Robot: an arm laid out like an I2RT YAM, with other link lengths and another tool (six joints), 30 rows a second.
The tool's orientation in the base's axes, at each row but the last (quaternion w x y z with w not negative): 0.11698, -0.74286, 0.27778, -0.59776; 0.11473, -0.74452, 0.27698, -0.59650; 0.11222, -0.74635, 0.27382, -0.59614; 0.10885, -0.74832, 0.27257, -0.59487; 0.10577, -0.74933, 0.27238, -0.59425; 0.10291, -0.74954, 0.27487, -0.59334; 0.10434, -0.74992, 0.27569, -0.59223; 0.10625, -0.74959, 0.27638, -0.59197
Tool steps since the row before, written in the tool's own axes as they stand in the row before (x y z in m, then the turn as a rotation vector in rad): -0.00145, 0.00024, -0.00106, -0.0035, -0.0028, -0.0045; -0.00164, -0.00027, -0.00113, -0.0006, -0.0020, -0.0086; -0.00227, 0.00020, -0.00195, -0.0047, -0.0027, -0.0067; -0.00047, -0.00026, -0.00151, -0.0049, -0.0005, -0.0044; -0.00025, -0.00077, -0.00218, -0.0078, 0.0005, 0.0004; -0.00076, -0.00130, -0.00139, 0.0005, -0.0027, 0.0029; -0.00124, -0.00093, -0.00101, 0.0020, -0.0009, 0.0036; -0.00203, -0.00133, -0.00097, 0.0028, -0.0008, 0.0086
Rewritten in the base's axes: -0.00127, 0.00077, -0.00104, -0.0040, 0.0049, -0.0003; -0.00122, 0.00130, -0.00092, -0.0077, 0.0033, 0.0028; -0.00223, 0.00138, -0.00146, -0.0063, 0.0058, -0.0008; -0.00143, 0.00071, 0.00014, -0.0047, 0.0038, -0.0026; -0.00189, 0.00113, 0.00075, -0.0009, 0.0037, -0.0068; -0.00105, 0.00172, 0.00037, 0.0036, 0.0015, 0.0009; -0.00087, 0.00161, -0.00030, 0.0040, -0.0009, 0.0011; -0.00083, 0.00236, -0.00077, 0.0088, -0.0023, 0.0003
